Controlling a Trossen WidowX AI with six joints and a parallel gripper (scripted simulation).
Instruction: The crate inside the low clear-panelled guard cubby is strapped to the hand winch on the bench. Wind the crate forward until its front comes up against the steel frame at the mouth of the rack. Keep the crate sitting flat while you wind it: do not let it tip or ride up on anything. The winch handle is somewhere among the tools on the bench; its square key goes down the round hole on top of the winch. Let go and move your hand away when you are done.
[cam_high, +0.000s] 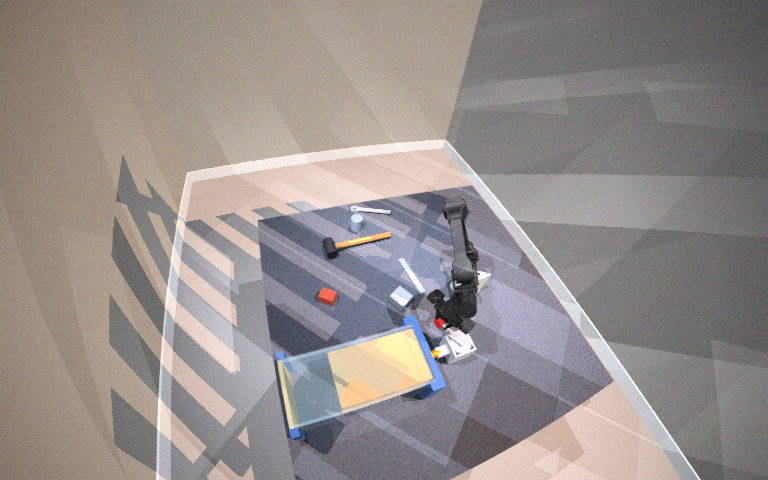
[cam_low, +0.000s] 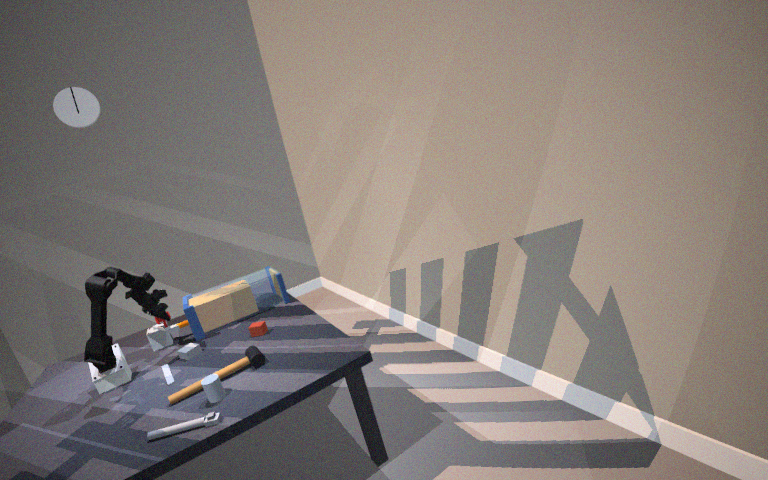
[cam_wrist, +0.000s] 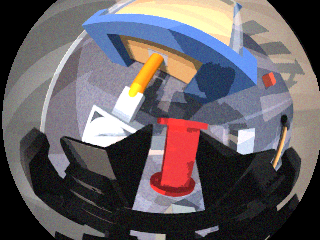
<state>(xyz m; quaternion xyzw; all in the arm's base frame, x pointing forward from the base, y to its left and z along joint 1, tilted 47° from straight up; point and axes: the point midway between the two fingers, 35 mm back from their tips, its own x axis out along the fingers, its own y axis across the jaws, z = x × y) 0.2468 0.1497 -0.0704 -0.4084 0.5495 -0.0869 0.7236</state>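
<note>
Now: the red knob 3 cm behind my gripper tip and 1 cm to the right of it. The rest, counted from my gripper tip: blue frame: 10 cm ahead, 7 cm to the left, 2 cm below; then winch handle: 4 cm behind, 2 cm to the left, 2 cm below; then winch: 10 cm below, 8 cm behind, 7 cm to the left.
</note>
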